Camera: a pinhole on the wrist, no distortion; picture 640 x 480 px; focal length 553.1 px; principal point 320.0 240.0 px. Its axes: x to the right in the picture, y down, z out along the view. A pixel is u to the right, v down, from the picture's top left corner.
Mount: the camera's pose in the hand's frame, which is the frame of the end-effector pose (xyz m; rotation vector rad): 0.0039 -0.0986 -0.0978 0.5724 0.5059 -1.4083
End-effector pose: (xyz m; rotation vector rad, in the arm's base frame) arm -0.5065 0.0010 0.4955 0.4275 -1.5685 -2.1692
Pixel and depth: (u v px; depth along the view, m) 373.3 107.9 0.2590
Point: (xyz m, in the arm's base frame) -0.5420 0.1735 0.2465
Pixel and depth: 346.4 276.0 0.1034
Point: -0.5320 0.0238 0.3289
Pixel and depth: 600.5 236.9 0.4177
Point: -0.6495 0.2044 0.0203
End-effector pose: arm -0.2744 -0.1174 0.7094 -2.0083 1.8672 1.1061
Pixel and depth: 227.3 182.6 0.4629
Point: -0.0749 0.1711 0.4131
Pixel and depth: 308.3 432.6 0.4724
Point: -0.0426 -0.0037 0.2780
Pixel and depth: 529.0 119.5 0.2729
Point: 0.0411 0.0124 0.5870
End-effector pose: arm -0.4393 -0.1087 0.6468 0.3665 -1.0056 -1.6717
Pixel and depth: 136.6 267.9 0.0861
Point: -0.5163 -0.1130 0.5388
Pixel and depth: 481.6 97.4 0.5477
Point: -0.9106 0.1187 0.2925
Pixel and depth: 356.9 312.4 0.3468
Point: -0.7780 -0.0712 0.4933
